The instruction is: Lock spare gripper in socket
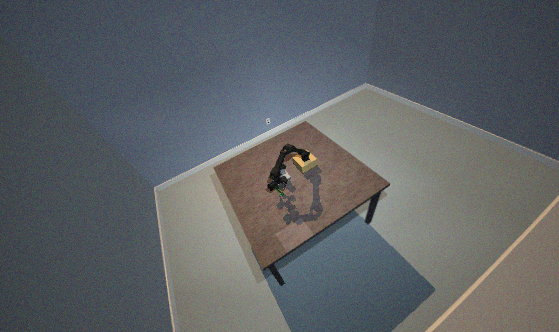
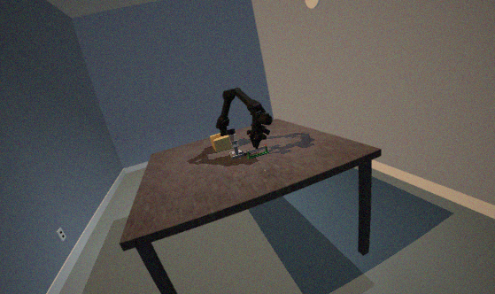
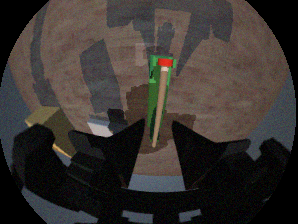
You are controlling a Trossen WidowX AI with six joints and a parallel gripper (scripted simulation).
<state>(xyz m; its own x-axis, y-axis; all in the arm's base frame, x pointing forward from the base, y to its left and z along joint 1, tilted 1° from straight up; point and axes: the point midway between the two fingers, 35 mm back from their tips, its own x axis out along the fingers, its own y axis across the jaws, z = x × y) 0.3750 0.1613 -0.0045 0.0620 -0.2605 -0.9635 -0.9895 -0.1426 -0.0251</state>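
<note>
My gripper tip is 3 cm above the green strip and 1 cm to the right of it. From my gripper tip the other things lie so: grey post: 11 cm to the right, 10 cm behind; then spare gripper: 12 cm to the right, 10 cm behind, 7 cm above.
</note>
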